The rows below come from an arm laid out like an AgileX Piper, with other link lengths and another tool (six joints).
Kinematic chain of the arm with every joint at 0, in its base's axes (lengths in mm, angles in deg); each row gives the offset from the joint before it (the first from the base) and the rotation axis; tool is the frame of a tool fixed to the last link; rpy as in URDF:
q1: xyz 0 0 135.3 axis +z
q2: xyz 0 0 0 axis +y
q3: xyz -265.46 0 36.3 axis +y
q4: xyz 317.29 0 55.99 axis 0.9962 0 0.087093
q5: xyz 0 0 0 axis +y
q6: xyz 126.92 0 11.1 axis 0.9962 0 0.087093
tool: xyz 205.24 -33 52.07 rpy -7.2 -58.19 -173.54
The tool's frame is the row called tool.
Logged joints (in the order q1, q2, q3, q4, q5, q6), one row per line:
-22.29 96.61 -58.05 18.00 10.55 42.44
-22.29 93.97 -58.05 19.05 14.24 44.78
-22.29 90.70 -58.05 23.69 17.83 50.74
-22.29 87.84 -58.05 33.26 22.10 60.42
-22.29 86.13 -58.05 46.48 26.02 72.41
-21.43 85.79 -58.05 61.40 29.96 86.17
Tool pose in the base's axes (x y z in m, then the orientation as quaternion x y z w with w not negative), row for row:
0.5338 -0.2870 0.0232 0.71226 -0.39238 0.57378 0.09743
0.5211 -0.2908 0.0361 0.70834 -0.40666 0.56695 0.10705
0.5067 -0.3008 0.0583 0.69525 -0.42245 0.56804 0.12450
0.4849 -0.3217 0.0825 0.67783 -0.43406 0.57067 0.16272
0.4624 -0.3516 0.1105 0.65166 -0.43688 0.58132 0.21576
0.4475 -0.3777 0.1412 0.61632 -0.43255 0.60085 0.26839
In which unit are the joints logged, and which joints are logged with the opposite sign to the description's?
The joints are logged in degrees. Opposite sign: q4.
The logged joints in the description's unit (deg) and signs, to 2 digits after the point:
-22.29 96.61 -58.05 -18.00 10.55 42.44
-22.29 93.97 -58.05 -19.05 14.24 44.78
-22.29 90.70 -58.05 -23.69 17.83 50.74
-22.29 87.84 -58.05 -33.26 22.10 60.42
-22.29 86.13 -58.05 -46.48 26.02 72.41
-21.43 85.79 -58.05 -61.40 29.96 86.17

